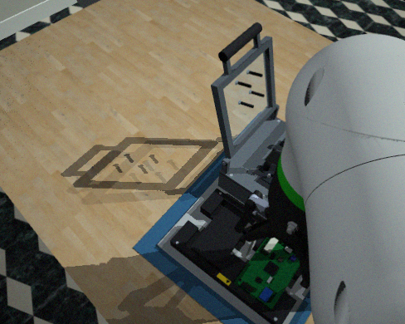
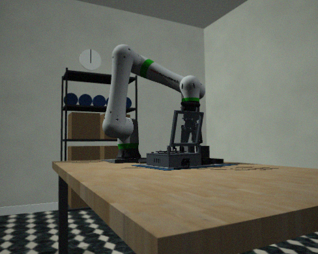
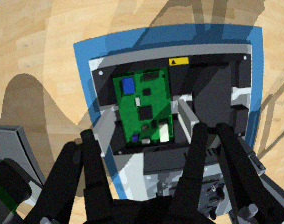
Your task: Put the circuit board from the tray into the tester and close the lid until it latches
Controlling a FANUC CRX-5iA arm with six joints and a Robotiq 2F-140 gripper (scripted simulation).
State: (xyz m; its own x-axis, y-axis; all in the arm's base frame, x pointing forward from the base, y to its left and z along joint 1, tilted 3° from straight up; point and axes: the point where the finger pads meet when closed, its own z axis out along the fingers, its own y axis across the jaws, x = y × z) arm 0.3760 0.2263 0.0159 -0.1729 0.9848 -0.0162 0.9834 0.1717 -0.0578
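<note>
My gripper is now 40 mm above the green circuit board. Round my hand: tester lid: 210 mm ahead, 140 mm to the right, 130 mm above; then tester: 110 mm to the right, 110 mm ahead, 60 mm above.
</note>
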